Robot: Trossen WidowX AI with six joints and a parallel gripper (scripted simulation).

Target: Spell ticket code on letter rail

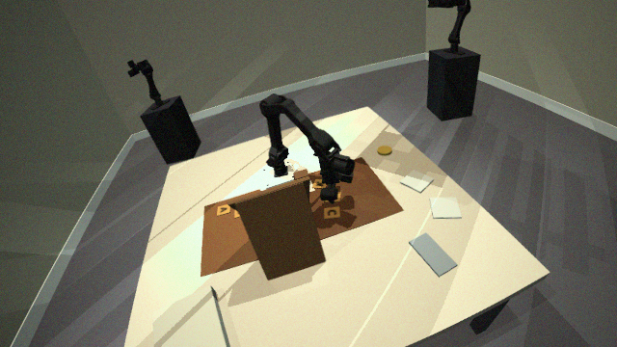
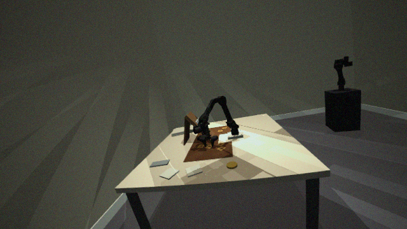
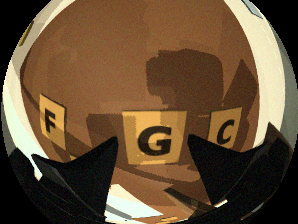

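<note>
My gripper tip is now right at the orange tile marked g. Round my gripper tip: tile marked f (12 cm behind, 4 cm to the left); brown mat (18 cm to the right, 1 cm behind); tile marked c (8 cm ahead, 2 cm to the right).
</note>
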